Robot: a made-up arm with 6 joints. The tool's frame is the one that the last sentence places. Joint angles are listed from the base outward.
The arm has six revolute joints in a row. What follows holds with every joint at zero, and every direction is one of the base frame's. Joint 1 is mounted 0.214 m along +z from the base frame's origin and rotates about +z. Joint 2 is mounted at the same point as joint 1 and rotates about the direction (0, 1, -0.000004). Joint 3 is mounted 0.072 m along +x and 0.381 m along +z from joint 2 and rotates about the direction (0, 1, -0.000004). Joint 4 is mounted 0.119 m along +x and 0.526 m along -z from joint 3 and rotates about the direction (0, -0.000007, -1). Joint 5 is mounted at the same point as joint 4 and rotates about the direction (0, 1, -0.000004). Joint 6 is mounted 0.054 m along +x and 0.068 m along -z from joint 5 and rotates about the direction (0, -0.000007, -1). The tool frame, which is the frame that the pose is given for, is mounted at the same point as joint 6; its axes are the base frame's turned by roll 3.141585, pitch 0 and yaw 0 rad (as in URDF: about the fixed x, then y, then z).
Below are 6 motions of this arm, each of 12 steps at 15 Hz.
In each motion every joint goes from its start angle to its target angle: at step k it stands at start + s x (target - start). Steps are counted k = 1, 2, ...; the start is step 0. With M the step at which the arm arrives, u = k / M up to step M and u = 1 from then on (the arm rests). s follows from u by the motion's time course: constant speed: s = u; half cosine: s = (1 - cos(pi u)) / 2; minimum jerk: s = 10 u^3 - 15 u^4 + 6 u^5.
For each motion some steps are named. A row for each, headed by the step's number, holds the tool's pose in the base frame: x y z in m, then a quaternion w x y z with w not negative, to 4 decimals.
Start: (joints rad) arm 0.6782 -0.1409 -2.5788 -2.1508 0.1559 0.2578
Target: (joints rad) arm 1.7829 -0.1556 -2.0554 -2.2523 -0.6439 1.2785
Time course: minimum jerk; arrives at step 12
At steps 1, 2, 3, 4, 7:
1: 0.1156 0.1407 1.1886 0.5682 0.1071 0.1451 0.8029
2: 0.1170 0.1518 1.1846 0.5407 0.1009 0.1618 0.8193
3: 0.1176 0.1771 1.1750 0.4765 0.0869 0.1990 0.8519
4: 0.1115 0.2171 1.1581 0.3699 0.0649 0.2565 0.8906
7: 0.0007 0.3556 1.0676 0.1005 0.0285 -0.4826 -0.8696

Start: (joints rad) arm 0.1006 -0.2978 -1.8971 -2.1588 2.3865 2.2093
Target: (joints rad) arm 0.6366 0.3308 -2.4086 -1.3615 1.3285 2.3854
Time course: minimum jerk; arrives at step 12
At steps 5, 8, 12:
5: 0.4222 0.0403 1.0209 0.1648 -0.0126 -0.7100 0.6845
8: 0.5426 0.2364 0.9681 0.1050 -0.2866 0.6563 -0.6899
12: 0.5610 0.3502 0.9341 0.2466 -0.4002 0.6081 -0.6398

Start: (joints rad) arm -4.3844 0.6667 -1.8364 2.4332 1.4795 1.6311
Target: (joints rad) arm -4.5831 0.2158 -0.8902 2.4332 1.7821 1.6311
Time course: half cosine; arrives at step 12
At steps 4, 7, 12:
4: -0.2754 0.8050 0.3561 0.2384 0.3609 -0.2124 -0.8762
7: -0.1990 0.7316 0.2977 0.2531 0.3380 -0.2599 -0.8684
12: -0.1332 0.6316 0.2410 0.2652 0.3057 -0.3047 -0.8622

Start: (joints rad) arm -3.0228 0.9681 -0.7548 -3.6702 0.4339 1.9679
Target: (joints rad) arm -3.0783 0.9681 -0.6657 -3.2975 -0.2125 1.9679
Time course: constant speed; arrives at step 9
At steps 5, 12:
5: -0.2699 -0.0083 -0.2256 0.0654 -0.7071 0.7005 -0.0709
12: -0.2321 -0.0043 -0.1997 0.2139 -0.6224 0.7404 -0.1368

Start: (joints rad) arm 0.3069 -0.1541 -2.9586 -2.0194 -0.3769 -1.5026
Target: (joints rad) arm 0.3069 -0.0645 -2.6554 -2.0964 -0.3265 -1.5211
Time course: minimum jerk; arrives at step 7
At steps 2, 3, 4, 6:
2: -0.0384 0.0583 1.1765 0.9780 -0.1970 0.0596 -0.0357
3: 0.0185 0.0752 1.1777 0.9725 -0.2065 0.1002 -0.0391
4: 0.0857 0.0952 1.1730 0.9636 -0.2184 0.1476 -0.0437
6: 0.1722 0.1209 1.1569 0.9481 -0.2351 0.2081 -0.0502

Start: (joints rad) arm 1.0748 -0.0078 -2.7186 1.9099 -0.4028 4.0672
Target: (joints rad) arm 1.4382 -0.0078 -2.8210 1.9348 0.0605 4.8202
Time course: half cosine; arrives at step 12
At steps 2, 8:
2: 0.1580 0.1541 1.1557 0.3573 -0.3093 -0.0296 -0.8808
8: 0.0908 0.1557 1.1857 0.7111 -0.1660 -0.0687 -0.6798

